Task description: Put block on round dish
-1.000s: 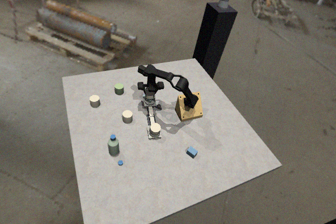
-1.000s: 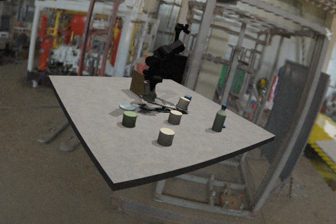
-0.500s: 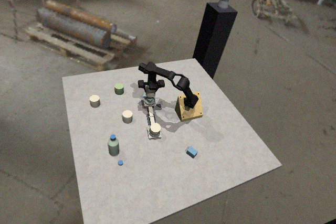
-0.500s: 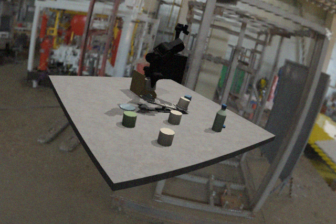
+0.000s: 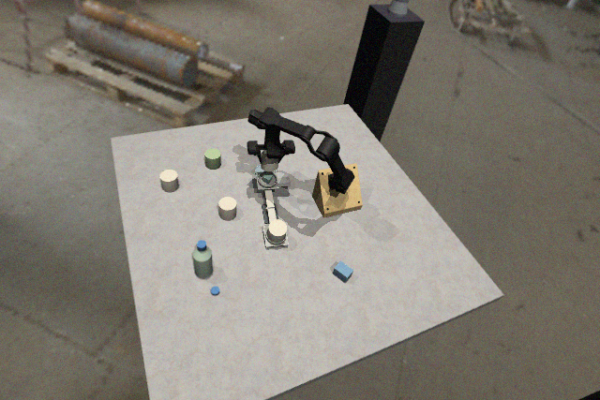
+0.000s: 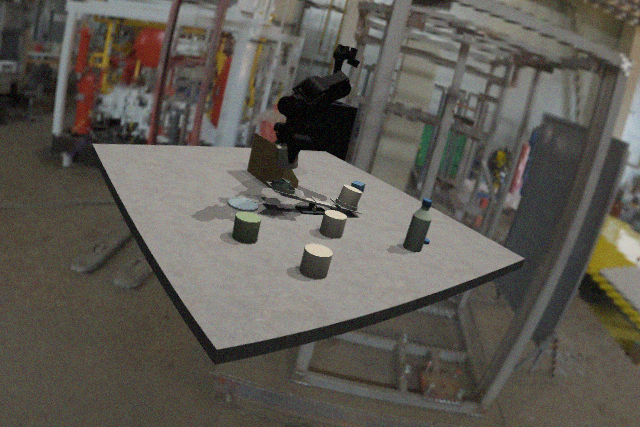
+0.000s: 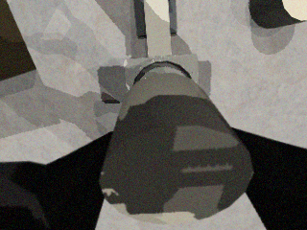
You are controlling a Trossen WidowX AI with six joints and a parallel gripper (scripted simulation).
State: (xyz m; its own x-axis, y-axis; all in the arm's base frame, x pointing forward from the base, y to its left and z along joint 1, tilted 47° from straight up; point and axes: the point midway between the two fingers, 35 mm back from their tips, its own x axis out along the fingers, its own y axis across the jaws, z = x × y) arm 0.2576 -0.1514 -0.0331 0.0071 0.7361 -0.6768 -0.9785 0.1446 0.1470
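Right now my gripper tip is 8 cm above the green block and 1 cm to the right of it. Round my gripper tip: pale blue round dish 17 cm below, 11 cm to the right, 3 cm behind; then green cylinder 21 cm to the right, 20 cm ahead, 13 cm below; then small balance 13 cm to the left, 13 cm below, 3 cm ahead.
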